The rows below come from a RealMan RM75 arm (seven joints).
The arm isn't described. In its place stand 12 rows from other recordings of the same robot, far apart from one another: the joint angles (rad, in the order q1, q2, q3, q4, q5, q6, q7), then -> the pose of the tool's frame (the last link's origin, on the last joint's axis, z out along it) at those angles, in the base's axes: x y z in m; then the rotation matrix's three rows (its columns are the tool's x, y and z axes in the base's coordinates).
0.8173, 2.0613, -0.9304, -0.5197, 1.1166, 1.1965, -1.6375 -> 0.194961, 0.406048, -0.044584; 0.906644, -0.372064, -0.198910; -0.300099, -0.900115, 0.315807; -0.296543, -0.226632, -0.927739
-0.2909, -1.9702, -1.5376, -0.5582, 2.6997, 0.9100, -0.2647 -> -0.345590, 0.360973, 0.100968; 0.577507, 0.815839, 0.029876; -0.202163, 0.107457, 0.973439; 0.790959, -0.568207, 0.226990
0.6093, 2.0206, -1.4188, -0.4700, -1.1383, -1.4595, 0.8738 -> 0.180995, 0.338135, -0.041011; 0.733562, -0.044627, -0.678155; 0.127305, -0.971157, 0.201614; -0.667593, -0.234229, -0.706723
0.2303, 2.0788, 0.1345, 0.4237, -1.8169, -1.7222, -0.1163 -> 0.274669, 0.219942, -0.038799; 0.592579, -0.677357, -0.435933; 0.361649, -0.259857, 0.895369; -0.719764, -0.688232, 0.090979
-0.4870, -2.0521, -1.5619, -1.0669, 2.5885, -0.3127, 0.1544 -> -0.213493, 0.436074, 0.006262; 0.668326, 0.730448, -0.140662; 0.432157, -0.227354, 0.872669; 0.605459, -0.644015, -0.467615
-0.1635, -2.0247, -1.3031, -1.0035, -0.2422, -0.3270, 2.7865 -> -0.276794, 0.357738, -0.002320; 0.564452, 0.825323, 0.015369; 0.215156, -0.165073, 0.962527; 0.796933, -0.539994, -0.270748
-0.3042, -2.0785, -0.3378, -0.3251, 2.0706, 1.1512, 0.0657 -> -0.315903, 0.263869, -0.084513; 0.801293, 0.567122, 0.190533; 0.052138, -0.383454, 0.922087; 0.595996, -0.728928, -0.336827
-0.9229, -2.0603, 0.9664, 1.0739, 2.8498, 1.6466, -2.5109 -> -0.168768, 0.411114, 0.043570; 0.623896, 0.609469, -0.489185; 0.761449, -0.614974, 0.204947; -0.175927, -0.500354, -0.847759
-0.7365, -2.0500, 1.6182, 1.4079, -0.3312, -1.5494, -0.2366 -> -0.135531, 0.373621, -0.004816; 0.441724, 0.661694, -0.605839; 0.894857, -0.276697, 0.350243; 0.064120, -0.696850, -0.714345
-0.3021, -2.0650, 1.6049, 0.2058, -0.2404, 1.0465, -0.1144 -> -0.384482, 0.305291, 0.020653; 0.769032, 0.635452, -0.069214; 0.051681, 0.046114, 0.997598; 0.637118, -0.770762, 0.002622
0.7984, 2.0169, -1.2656, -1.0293, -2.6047, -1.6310, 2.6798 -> 0.191674, 0.377178, 0.005861; 0.523524, -0.704406, 0.479307; -0.813964, -0.579732, 0.037059; 0.251765, -0.409540, -0.876865
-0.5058, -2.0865, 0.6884, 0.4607, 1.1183, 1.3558, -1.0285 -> -0.260194, 0.373542, 0.060390; 0.429165, 0.711379, 0.556558; -0.111239, -0.569870, 0.814171; 0.896350, -0.411325, -0.165435
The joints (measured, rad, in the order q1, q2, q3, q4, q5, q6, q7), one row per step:
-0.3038 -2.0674 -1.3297 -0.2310 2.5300 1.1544 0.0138
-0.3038 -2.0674 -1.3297 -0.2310 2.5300 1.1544 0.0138
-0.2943 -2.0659 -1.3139 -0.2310 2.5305 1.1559 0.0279
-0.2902 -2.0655 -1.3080 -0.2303 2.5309 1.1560 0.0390
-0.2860 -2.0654 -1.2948 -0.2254 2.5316 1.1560 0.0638
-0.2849 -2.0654 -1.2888 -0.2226 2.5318 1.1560 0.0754
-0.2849 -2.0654 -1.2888 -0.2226 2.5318 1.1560 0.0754
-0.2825 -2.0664 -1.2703 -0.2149 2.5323 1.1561 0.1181
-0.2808 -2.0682 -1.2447 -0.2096 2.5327 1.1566 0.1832
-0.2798 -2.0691 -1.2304 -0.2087 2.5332 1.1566 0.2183
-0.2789 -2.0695 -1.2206 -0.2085 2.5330 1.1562 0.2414
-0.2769 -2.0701 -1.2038 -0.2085 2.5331 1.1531 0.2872
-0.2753 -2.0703 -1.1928 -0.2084 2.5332 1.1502 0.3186
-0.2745 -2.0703 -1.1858 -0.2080 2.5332 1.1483 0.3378
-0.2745 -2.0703 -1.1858 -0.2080 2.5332 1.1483 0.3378
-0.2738 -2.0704 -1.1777 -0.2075 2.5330 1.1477 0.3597
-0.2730 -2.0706 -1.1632 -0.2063 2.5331 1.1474 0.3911
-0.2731 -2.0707 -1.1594 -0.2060 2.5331 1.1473 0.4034
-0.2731 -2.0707 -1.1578 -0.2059 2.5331 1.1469 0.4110
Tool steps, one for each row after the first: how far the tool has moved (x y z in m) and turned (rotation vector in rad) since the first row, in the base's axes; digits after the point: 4 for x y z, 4 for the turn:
0.0000 0.0000 0.0000 0.0000 0.0000 0.0000
-0.0015 -0.0034 -0.0017 -0.0130 0.0199 0.0029
-0.0024 -0.0050 -0.0025 -0.0189 0.0332 0.0063
-0.0036 -0.0073 -0.0048 -0.0337 0.0632 0.0117
-0.0040 -0.0082 -0.0058 -0.0405 0.0774 0.0138
-0.0040 -0.0082 -0.0058 -0.0405 0.0774 0.0138
-0.0047 -0.0105 -0.0093 -0.0617 0.1267 0.0191
-0.0037 -0.0122 -0.0142 -0.0882 0.1986 0.0197
-0.0027 -0.0128 -0.0169 -0.1021 0.2370 0.0176
-0.0022 -0.0133 -0.0186 -0.1112 0.2621 0.0163
-0.0015 -0.0143 -0.0218 -0.1286 0.3113 0.0160
-0.0014 -0.0150 -0.0238 -0.1407 0.3450 0.0164
-0.0013 -0.0155 -0.0251 -0.1483 0.3660 0.0166
-0.0013 -0.0155 -0.0251 -0.1483 0.3660 0.0166
-0.0010 -0.0160 -0.0264 -0.1558 0.3900 0.0155
-0.0003 -0.0167 -0.0288 -0.1684 0.4257 0.0114
0.0000 -0.0168 -0.0294 -0.1718 0.4391 0.0103
0.0000 -0.0169 -0.0297 -0.1735 0.4471 0.0104

